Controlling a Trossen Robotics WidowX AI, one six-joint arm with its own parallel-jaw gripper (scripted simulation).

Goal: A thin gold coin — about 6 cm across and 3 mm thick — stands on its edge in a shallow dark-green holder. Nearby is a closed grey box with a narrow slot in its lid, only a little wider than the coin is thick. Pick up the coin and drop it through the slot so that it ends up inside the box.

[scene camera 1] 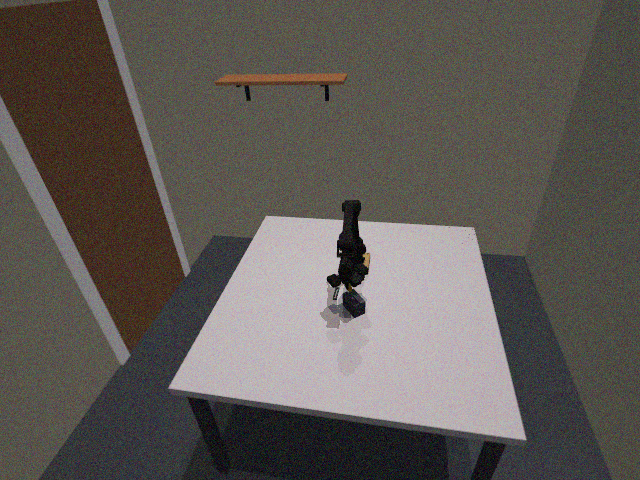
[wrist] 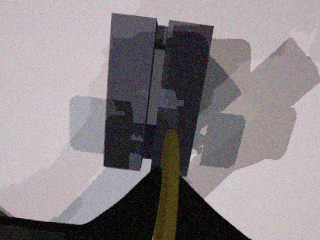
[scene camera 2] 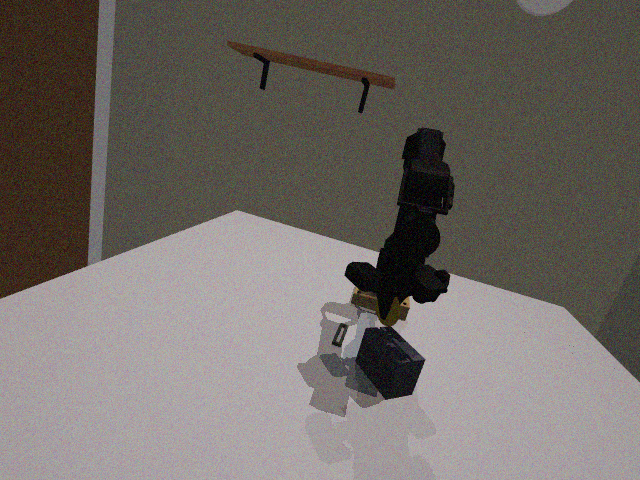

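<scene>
The gripper point(scene camera 2: 383, 318) is holding a gold coin.
</scene>
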